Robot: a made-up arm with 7 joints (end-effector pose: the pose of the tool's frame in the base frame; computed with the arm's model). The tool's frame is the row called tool. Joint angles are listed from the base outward.
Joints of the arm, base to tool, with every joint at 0 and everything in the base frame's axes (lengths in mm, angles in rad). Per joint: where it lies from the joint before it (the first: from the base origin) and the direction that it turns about. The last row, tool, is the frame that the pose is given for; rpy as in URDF.
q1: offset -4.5 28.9 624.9 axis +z
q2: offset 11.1 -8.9 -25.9 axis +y
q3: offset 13 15.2 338.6 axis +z
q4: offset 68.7 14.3 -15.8 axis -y
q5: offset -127.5 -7.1 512 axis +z
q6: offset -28.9 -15 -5.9 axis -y
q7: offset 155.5 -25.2 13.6 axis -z
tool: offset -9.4 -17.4 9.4 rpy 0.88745 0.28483 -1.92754
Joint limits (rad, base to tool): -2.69..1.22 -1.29..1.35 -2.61..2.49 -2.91..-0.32 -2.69..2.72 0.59..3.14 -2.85..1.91
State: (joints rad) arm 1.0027 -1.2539 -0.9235 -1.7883 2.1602 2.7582 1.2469
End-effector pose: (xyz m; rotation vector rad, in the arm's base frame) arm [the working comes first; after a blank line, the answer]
Working (the frame after each row of the table, in the pose's form):
after q1: -0.0045 0.0289 0.6249 0.0000 0.0000 1.0027
after q2: 0.0090 0.0335 0.5990 0.6256 -1.1415 0.8636
after q3: -0.1748 -0.2261 0.7169 1.0296 -0.7161 0.0685
after q4: -0.1189 -0.2245 0.7621 0.6004 0.9142 0.8587
after q5: 0.2846 -0.3823 1.0634 1.5636 -0.1418 2.6913
after q6: 0.2948 -0.3662 1.0364 -2.8869 0.0654 1.0038
after q7: 0.4100 -0.3418 0.9309 -2.1464 -1.4710 0.6664

0.3887 -0.3440 0.9354 0.4965 -2.0676 0.8493
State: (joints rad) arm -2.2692 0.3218 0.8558 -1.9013 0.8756 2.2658 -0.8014
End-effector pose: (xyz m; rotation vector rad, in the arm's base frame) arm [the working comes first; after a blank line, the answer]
Working (the frame after each row of the table, in the pose's form):
after q1: -0.0045 0.0289 0.6249 0.0000 0.0000 -2.2692
after q2: -0.0185 0.0261 0.5990 0.3645 0.1699 -2.2455
after q3: -0.0836 -0.0751 0.9161 0.3500 0.0029 -1.4003
after q4: -0.0544 -0.1356 0.8903 1.5301 1.5226 -0.6027
after q5: 0.0418 -0.6310 0.7364 1.9763 0.7105 -0.0842
after q6: 0.0089 -0.6340 0.7376 0.7686 -0.7954 -1.8420
after q7: -0.0689 -0.7664 0.7002 0.3578 -0.9292 -1.1181

-0.0880 -0.7639 0.6898 -1.4168 1.2346 1.9157
